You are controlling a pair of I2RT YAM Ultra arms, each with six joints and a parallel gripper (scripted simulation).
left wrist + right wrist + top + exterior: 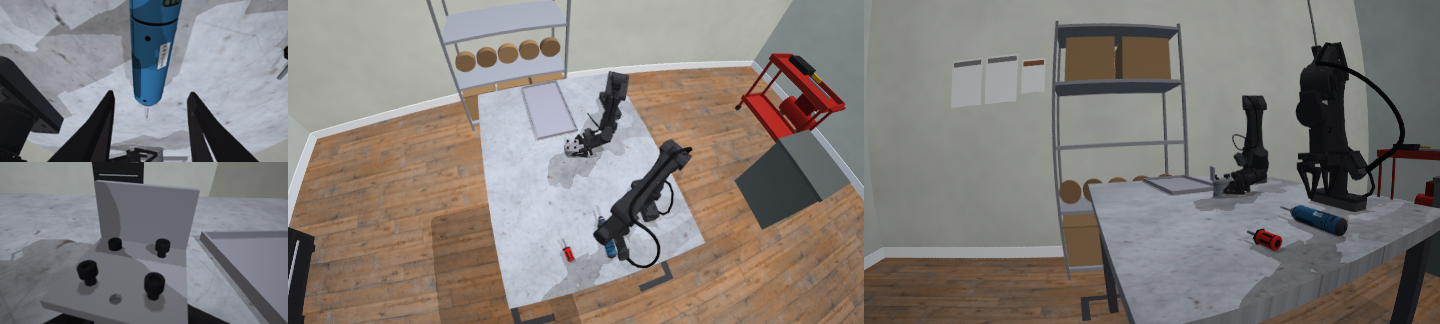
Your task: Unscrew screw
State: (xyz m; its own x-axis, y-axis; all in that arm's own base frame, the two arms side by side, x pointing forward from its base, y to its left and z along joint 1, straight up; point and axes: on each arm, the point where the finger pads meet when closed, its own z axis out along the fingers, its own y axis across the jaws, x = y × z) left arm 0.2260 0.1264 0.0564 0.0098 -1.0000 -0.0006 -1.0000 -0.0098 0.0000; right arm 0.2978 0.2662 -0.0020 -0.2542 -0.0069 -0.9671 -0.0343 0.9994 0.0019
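Now: right hand right at the joint module. Round my right hand: screw 4 cm above, 2 cm ahead, 1 cm to the left; then grey bracket 5 cm above; then bit 33 cm to the left, 6 cm behind.
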